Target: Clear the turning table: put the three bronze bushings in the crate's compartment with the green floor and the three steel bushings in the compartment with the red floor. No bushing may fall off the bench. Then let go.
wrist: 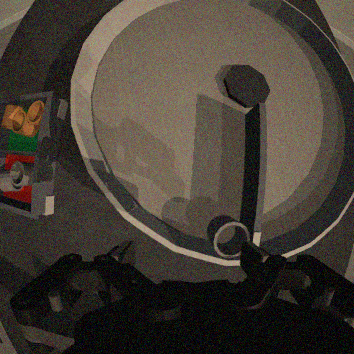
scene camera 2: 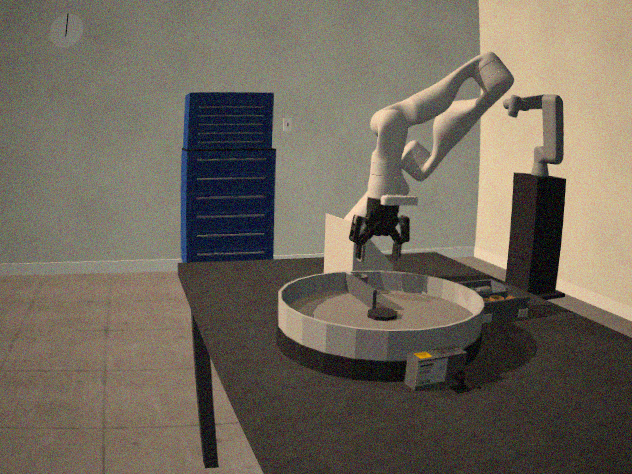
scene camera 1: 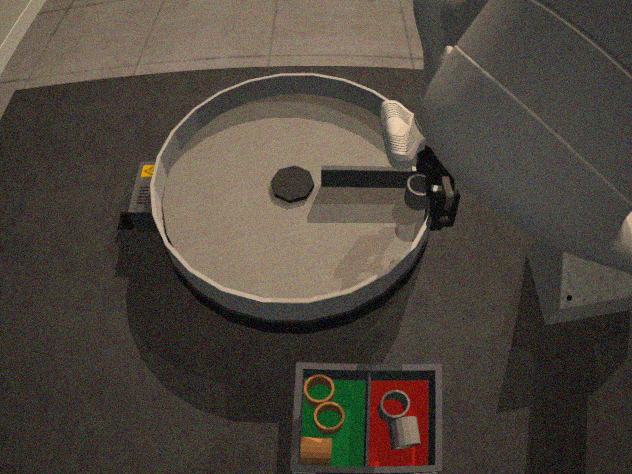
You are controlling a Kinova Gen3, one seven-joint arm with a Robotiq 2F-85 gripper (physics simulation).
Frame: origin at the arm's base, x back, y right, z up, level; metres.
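Seen in the pictures: gripper, between the fingertips: (wrist: 188, 254) (scene camera 2: 377, 260) (scene camera 1: 428, 197).
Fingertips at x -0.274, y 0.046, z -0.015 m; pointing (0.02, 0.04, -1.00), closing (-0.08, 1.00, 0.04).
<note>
Pixels of each thing's middle, then the offset from my fingertips to it. "spot": a spot on its surface instead. Level surfaces: height alone.
- turning table, middle of its body: (wrist: 245, 86) (scene camera 1: 292, 185) (scene camera 2: 382, 316) dx -0.188, dy +0.066, dz -0.072 m
- crate, middle of its body: (scene camera 1: 367, 422) (wrist: 18, 152) (scene camera 2: 487, 299) dx -0.076, dy -0.281, dz -0.099 m
- third bronze bushing, middle of its body: (scene camera 1: 316, 451) (wrist: 11, 117) dx -0.140, dy -0.323, dz -0.099 m
- green floor, height of its surface: dz -0.118 m
- dark hub, middle of its body: (wrist: 246, 84) (scene camera 1: 292, 183) (scene camera 2: 382, 314) dx -0.188, dy +0.066, dz -0.067 m
- upright divider, a spot on its surface: (wrist: 252, 165) (scene camera 1: 366, 177) spot: dx -0.080, dy +0.064, dz -0.044 m
- small box with a yellow label, a spot on its surface: (scene camera 1: 140, 191) spot: dx -0.427, dy +0.050, dz -0.066 m
A steel bushing (scene camera 1: 414, 198) (wrist: 216, 227) stands upright on the turning table (scene camera 1: 229, 229) (wrist: 150, 75), near its rim and beside the divider. My gripper (scene camera 1: 436, 191) (scene camera 2: 378, 255) (wrist: 188, 254) is open and empty, above the rim at the bushing's side; one finger shows close to the bushing in the wrist view. In the crate (scene camera 1: 437, 418) (scene camera 2: 505, 311), two bronze bushings (scene camera 1: 305, 390) (scene camera 1: 314, 416) stand and a third bronze bushing (scene camera 1: 315, 450) lies on the green floor (scene camera 1: 352, 408). On the red floor (scene camera 1: 421, 395), one steel bushing (scene camera 1: 381, 405) stands and another steel bushing (scene camera 1: 405, 432) lies against it.
The turning table has a raised rim, a dark hub (scene camera 1: 292, 183) (wrist: 246, 85) and an upright divider (scene camera 1: 367, 177) (wrist: 252, 165). A small box with a yellow label (scene camera 1: 140, 191) (scene camera 2: 427, 371) stands outside the rim. A second arm on a dark pedestal (scene camera 2: 536, 234) stands behind the bench.
</note>
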